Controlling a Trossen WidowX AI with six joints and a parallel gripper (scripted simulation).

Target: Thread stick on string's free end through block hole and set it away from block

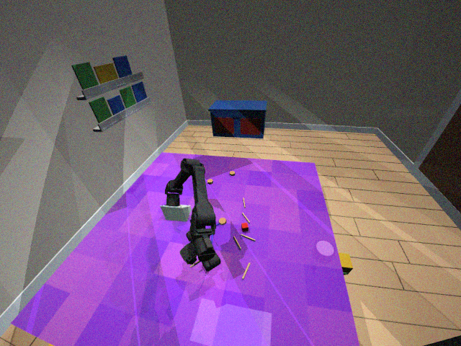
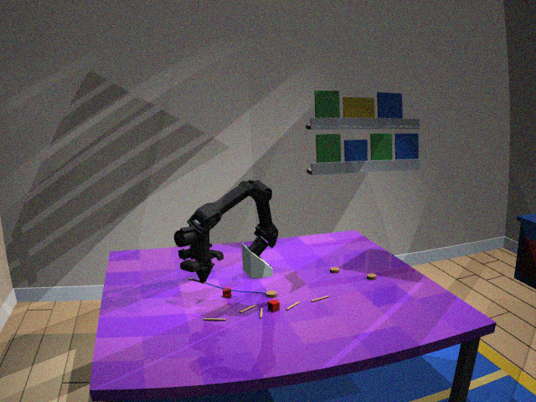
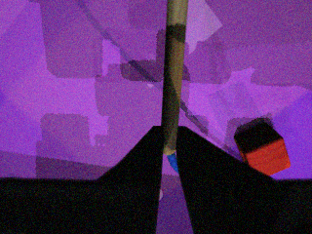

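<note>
Right now the red block is 9 cm to the left of my gripper tip, 6 cm below it and 3 cm behind it. The rest, counted from my gripper tip: thin wooden stick (1 cm to the right, 1 cm behind); then round wooden button (25 cm to the left, 7 cm below).
</note>
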